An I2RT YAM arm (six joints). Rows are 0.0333 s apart.
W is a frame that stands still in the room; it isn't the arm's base.
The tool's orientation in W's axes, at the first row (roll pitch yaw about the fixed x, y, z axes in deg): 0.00 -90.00 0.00
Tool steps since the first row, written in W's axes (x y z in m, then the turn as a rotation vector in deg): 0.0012 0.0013 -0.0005 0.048 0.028 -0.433; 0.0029 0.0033 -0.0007 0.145 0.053 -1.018; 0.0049 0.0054 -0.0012 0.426 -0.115 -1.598; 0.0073 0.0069 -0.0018 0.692 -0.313 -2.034; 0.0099 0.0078 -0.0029 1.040 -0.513 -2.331; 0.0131 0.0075 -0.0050 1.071 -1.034 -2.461; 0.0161 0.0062 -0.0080 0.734 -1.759 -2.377; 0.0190 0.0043 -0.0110 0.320 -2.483 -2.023; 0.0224 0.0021 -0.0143 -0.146 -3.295 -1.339; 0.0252 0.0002 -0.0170 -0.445 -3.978 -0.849; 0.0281 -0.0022 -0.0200 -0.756 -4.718 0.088; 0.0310 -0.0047 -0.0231 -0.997 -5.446 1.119; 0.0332 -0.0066 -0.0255 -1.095 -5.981 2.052
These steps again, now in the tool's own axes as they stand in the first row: -0.0005 0.0013 -0.0012 -0.433 0.028 -0.048; -0.0007 0.0033 -0.0029 -1.018 0.053 -0.145; -0.0012 0.0054 -0.0049 -1.598 -0.115 -0.426; -0.0018 0.0069 -0.0073 -2.034 -0.313 -0.692; -0.0029 0.0078 -0.0099 -2.331 -0.513 -1.040; -0.0050 0.0075 -0.0131 -2.461 -1.034 -1.071; -0.0080 0.0062 -0.0161 -2.377 -1.759 -0.734; -0.0110 0.0043 -0.0190 -2.023 -2.483 -0.320; -0.0143 0.0021 -0.0224 -1.339 -3.295 0.146; -0.0170 0.0002 -0.0252 -0.849 -3.978 0.445; -0.0200 -0.0022 -0.0281 0.088 -4.718 0.756; -0.0231 -0.0047 -0.0310 1.119 -5.446 0.997; -0.0255 -0.0066 -0.0332 2.052 -5.981 1.095
